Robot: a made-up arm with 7 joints. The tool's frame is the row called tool. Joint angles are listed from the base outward.
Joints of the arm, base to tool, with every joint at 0 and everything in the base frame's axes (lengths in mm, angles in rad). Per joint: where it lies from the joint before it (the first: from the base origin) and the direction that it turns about. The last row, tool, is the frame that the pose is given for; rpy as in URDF.
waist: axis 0 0 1 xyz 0 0 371
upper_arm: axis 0 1 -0.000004 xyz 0 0 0
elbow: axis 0 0 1 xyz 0 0 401
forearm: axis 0 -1 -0.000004 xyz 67 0 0
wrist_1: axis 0 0.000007 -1 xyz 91 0 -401
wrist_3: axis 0 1 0.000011 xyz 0 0 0
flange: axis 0 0.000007 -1 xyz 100 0 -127
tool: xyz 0 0 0 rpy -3.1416 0 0
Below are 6 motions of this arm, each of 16 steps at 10 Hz.
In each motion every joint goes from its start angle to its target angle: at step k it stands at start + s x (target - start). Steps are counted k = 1, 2, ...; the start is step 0. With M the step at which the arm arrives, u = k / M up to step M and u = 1 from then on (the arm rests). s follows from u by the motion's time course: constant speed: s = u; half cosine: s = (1 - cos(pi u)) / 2; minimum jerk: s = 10 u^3 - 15 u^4 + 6 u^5.
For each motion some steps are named. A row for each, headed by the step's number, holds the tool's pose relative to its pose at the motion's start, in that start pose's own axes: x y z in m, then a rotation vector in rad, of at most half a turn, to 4 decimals.
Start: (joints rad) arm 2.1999 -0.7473 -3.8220 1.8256 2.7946 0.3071 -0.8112
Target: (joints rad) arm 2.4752 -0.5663 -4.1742 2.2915 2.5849 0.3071 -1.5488
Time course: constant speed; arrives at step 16
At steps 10, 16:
10: -0.0807 -0.2804 -0.0611 0.4324 -0.0233 -0.6836
16: -0.1266 -0.4299 -0.1517 0.6974 0.0929 -1.0672

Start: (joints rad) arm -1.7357 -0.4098 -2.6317 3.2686 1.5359 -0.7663 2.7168
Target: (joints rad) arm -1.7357 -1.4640 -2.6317 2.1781 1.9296 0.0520 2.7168
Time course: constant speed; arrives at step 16
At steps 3, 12, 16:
3: 0.0445 -0.2498 0.0319 0.2834 0.1873 -0.1852
12: -0.1481 -0.9364 -0.3046 1.3331 0.5243 -0.3248
16: -0.3285 -1.0444 -0.6049 1.8231 0.4831 -0.2013

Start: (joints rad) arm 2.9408 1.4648 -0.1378 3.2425 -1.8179 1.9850 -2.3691
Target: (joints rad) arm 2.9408 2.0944 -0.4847 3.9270 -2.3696 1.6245 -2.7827
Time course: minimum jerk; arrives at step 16
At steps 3, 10, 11, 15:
3: 0.0041 -0.0007 -0.0075 0.0115 -0.0428 0.0011
10: 0.1085 -0.0598 -0.1561 0.1924 -0.6394 0.0048
11: 0.1313 -0.0754 -0.1799 0.2208 -0.7182 0.0076
15: 0.1787 -0.1095 -0.2224 0.2756 -0.8576 0.0165

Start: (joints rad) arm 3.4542 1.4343 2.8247 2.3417 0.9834 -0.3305 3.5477
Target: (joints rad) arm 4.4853 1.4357 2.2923 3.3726 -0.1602 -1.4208 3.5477
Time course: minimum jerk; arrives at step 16
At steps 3, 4, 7, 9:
3: -0.0501 0.0098 0.0001 -0.0563 -0.0970 -0.0339
4: -0.1046 0.0187 -0.0042 -0.1178 -0.2062 -0.0760
7: -0.3323 0.0332 -0.0833 -0.4110 -0.7443 -0.3680
9: -0.4371 0.0101 -0.1831 -0.6457 -1.1064 -0.7119

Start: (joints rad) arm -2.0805 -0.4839 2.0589 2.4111 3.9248 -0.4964 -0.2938
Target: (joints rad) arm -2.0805 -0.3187 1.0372 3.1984 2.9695 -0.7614 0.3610
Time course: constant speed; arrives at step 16
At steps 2, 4, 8, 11, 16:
2: -0.0551 -0.0455 -0.0360 0.1261 -0.0811 -0.0980
4: -0.1080 -0.0832 -0.0813 0.2636 -0.1619 -0.1931
8: -0.2024 -0.1282 -0.1933 0.5648 -0.3305 -0.3737
11: -0.2576 -0.1311 -0.2872 0.8032 -0.4707 -0.5032
16: -0.3084 -0.0773 -0.4330 1.1921 -0.7452 -0.7233

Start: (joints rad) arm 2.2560 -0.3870 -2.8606 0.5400 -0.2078 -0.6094 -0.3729
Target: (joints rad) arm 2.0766 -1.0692 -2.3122 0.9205 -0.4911 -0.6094 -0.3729
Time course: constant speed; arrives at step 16
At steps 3, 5, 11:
3: 0.0062 -0.0355 0.0416 0.1250 0.0235 -0.0146
5: 0.0111 -0.0598 0.0656 0.2070 0.0480 -0.0133
11: 0.0341 -0.1266 0.1182 0.4334 0.1621 0.0424

